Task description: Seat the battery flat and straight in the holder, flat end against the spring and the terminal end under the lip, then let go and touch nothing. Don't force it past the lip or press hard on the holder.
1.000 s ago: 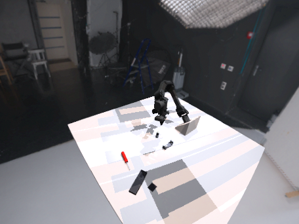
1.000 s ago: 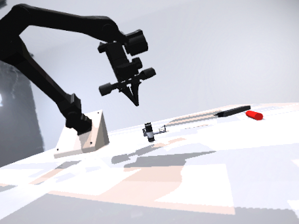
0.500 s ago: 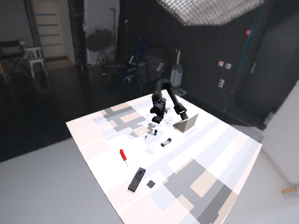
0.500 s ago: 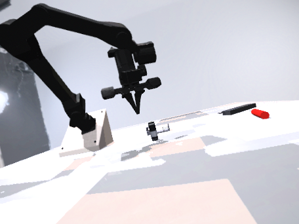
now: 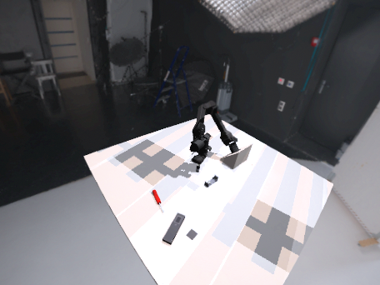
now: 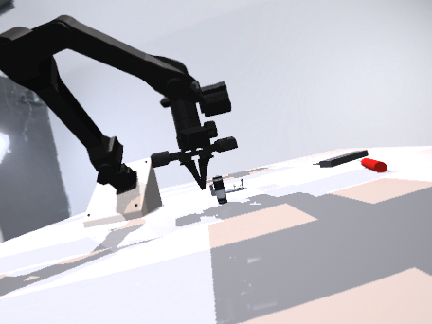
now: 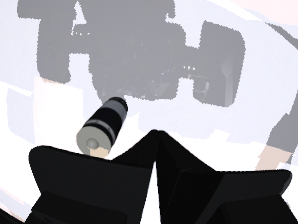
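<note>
Now: gripper tip 40 mm short of the silver battery, 10 mm to the right of it and 10 mm above it. From my gripper tip the other things lie so: red-handled screwdriver (380 mm ahead, 30 mm to the left, 30 mm below); then dark square (390 mm ahead, 280 mm to the left, 40 mm below); then long black bar (430 mm ahead, 190 mm to the left, 30 mm below).
</note>
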